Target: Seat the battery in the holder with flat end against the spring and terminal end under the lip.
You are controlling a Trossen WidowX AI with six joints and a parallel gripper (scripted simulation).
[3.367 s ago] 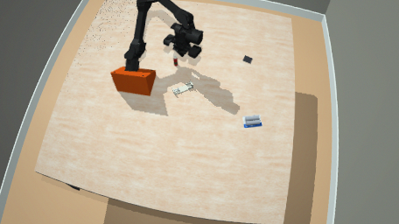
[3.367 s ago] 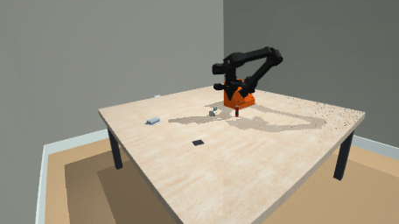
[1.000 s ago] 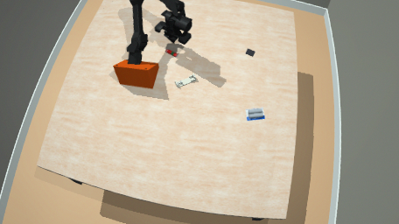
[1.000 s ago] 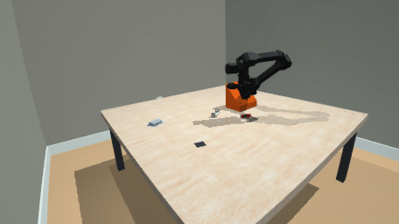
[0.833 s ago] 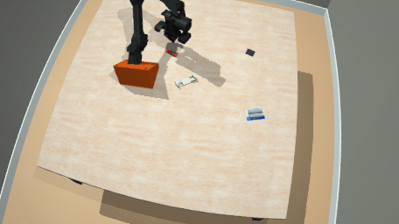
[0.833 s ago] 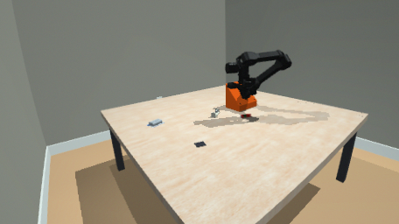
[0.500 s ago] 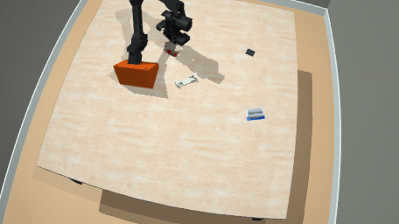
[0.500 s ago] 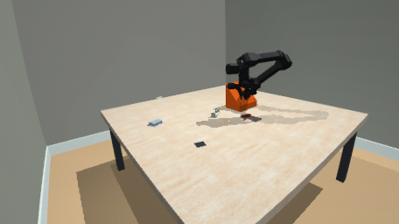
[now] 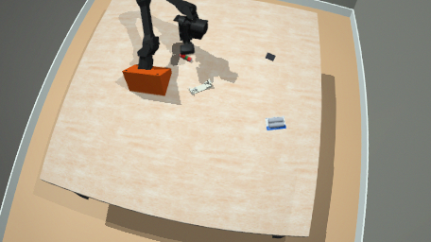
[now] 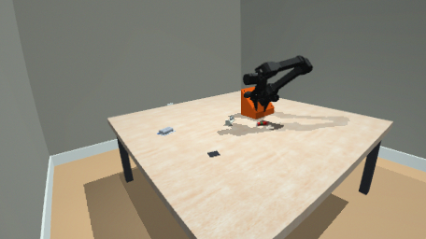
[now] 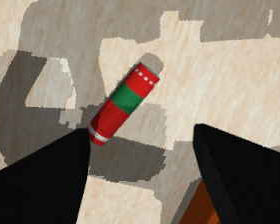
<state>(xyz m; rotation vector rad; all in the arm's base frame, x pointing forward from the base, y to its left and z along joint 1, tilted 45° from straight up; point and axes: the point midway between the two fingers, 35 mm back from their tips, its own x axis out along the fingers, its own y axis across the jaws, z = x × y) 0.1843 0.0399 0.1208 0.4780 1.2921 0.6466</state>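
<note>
The battery is 80 mm below my gripper tip, 10 mm to the left of it and 10 mm behind it. Also, from my gripper tip: small black square (410 mm ahead, 80 mm below, 40 mm to the left).
</note>
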